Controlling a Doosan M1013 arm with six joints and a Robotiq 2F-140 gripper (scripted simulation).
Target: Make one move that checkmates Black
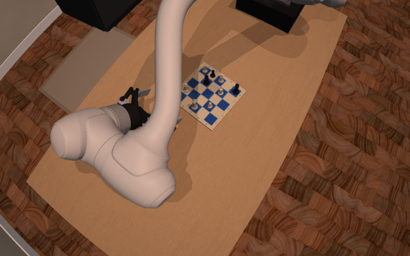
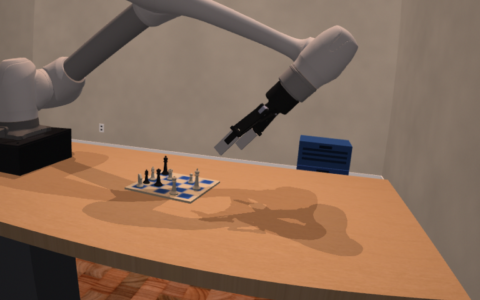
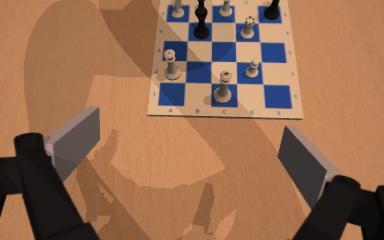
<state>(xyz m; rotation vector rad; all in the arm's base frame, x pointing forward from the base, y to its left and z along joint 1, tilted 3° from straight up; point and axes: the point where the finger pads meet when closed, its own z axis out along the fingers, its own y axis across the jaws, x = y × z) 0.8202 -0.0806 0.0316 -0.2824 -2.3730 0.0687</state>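
The white king lies 110 mm behind my hand, 50 mm to the left of it and 120 mm below it. The rest, counted from my hand: chessboard 180 mm behind, 70 mm to the left, 150 mm below; then white pawn 140 mm behind, 100 mm to the left, 140 mm below.
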